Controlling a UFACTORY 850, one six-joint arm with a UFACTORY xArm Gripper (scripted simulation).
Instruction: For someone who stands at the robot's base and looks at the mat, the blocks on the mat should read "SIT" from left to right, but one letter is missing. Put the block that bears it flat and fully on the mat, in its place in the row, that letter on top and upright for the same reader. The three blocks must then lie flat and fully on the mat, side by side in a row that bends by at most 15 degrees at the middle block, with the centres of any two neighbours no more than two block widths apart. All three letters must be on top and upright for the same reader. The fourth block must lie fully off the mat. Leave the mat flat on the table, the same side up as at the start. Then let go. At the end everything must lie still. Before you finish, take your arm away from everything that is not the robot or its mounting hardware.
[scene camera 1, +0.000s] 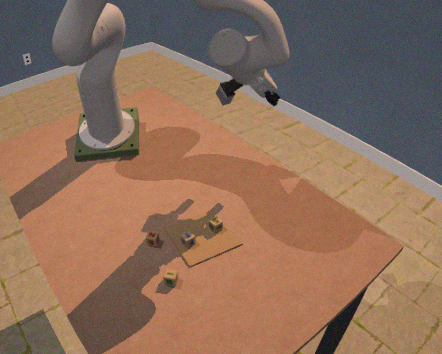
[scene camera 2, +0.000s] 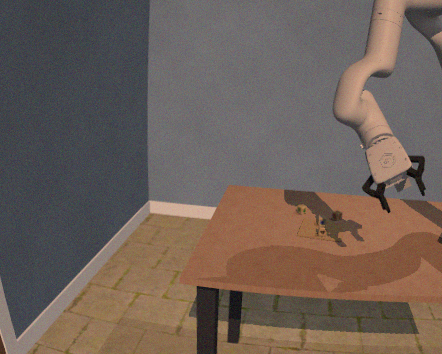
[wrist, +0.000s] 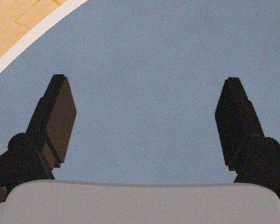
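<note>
My gripper (scene camera 2: 405, 202) is here for me to see. There's my gripper (scene camera 1: 267, 87) again, and I can see my gripper (wrist: 146, 93) from the wrist as well.
</note>
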